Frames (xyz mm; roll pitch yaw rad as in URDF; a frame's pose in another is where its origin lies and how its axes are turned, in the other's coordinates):
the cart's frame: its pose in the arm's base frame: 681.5 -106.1 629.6 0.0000 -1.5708 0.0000
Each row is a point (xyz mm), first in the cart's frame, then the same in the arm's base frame.
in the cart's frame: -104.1 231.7 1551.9
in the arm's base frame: -870.4 125.6 525.5
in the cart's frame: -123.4 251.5 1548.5
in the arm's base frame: -867.0 145.4 506.2
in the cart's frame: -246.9 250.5 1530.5
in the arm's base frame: -849.0 144.4 382.7
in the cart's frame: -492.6 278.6 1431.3
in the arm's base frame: -749.8 172.5 137.0
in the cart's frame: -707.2 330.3 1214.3
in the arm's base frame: -532.8 224.2 -77.6
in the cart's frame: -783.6 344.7 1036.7
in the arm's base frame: -355.2 238.6 -154.0
